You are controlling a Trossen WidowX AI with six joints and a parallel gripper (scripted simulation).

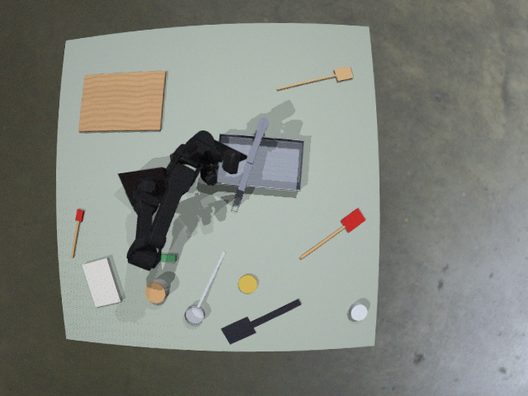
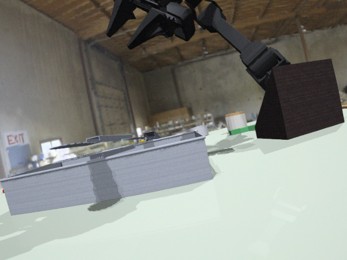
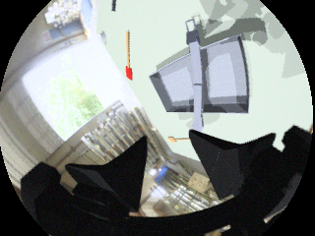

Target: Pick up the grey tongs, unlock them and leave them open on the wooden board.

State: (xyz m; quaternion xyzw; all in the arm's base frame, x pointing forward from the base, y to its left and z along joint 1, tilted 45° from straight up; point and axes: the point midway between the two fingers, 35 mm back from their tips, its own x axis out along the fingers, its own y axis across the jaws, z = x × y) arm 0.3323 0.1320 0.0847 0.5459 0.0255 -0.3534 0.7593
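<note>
My gripper tip is 5 cm short of the grey roasting tin, 1 cm to the left of it and 21 cm above it. Round my gripper tip: green-handled tool 41 cm behind, 29 cm to the right, 23 cm below; red spatula 30 cm ahead, 30 cm to the right, 23 cm below; wooden board 45 cm behind, 33 cm to the left, 23 cm below.
</note>
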